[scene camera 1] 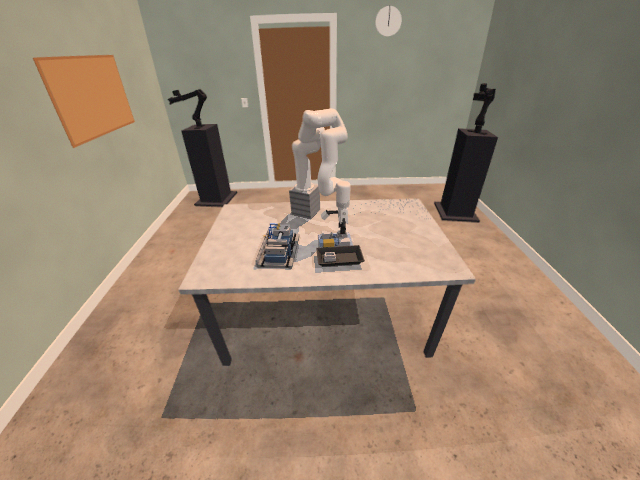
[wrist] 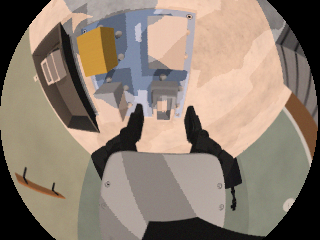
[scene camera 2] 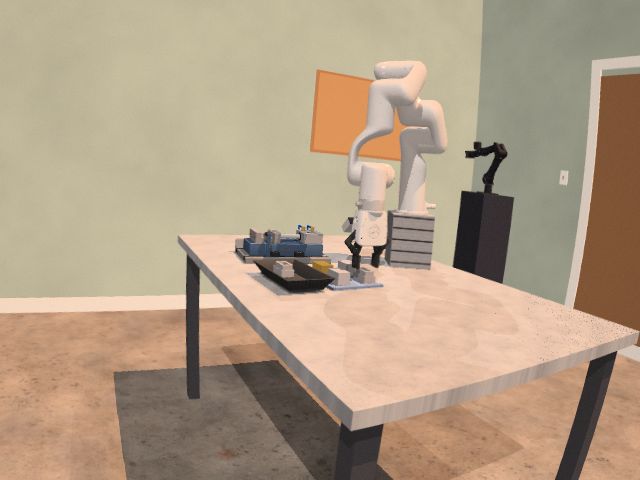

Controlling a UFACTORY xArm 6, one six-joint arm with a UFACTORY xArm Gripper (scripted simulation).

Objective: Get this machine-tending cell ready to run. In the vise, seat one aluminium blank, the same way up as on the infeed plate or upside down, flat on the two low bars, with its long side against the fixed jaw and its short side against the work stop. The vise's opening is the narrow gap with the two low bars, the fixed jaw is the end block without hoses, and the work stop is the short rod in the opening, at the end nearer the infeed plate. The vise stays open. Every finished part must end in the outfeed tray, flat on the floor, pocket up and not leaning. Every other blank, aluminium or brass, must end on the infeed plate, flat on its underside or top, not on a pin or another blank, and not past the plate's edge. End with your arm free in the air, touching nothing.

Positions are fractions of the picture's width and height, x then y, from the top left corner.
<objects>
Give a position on a blue vise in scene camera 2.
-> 0.48,0.52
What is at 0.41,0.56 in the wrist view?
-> My gripper.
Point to a grey finished part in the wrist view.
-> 0.51,0.45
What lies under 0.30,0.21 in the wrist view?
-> A brass blank.
</objects>
